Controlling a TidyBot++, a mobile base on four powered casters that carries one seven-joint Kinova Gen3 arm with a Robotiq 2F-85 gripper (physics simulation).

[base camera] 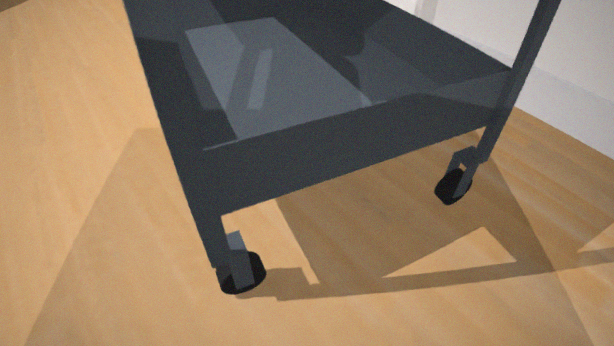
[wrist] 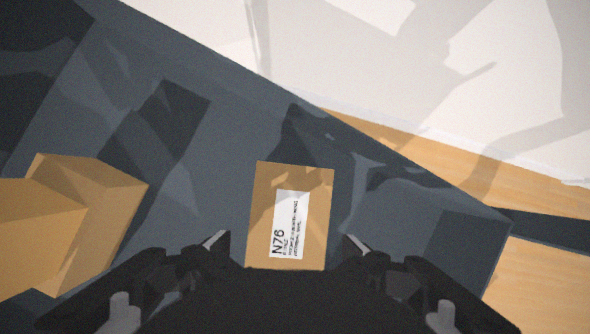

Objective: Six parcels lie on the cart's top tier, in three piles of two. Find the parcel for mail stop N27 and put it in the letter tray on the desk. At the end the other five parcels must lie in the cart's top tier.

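Frame: origin at the arm's base, x back, y right, z up, level; metres.
Seen in the pictures: gripper, fingertip midpoint: (wrist: 286,245).
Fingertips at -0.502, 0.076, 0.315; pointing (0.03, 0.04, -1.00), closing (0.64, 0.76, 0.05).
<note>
Offsets run from my fingertips to a thing's top centre, as dx, dy, dz. "*": to the spot under its first point. Level surfaces: height alone.
A brown parcel {-0.012, +0.012, +0.001} (wrist: 320,220) with a white label reading N76 lies in the cart's top tier {dz -0.049} (wrist: 225,150) in the wrist view. My gripper (wrist: 286,245) is open, its fingertips apart on the left and right of this parcel, with gaps on both sides. The parcel's near end is partly hidden by the gripper's body. Two more brown parcels show at the left: an upper one {* -0.109, -0.103, +0.033} (wrist: 35,225) overlaps a lower one {-0.121, -0.131, +0.001} (wrist: 112,200); no label shows on them. A parcel marked N27, the letter tray and the desk do not show.
In the base camera view the cart's lower tier {* +0.179, -0.031, -0.548} (base camera: 350,145) stands above the wooden floor {dz -0.712} (base camera: 125,300) on casters (base camera: 245,272) (base camera: 452,187). A pale wall (wrist: 520,90) (base camera: 575,65) stands beyond the cart's far edge. The cart's corner is at the right in the wrist view.
</note>
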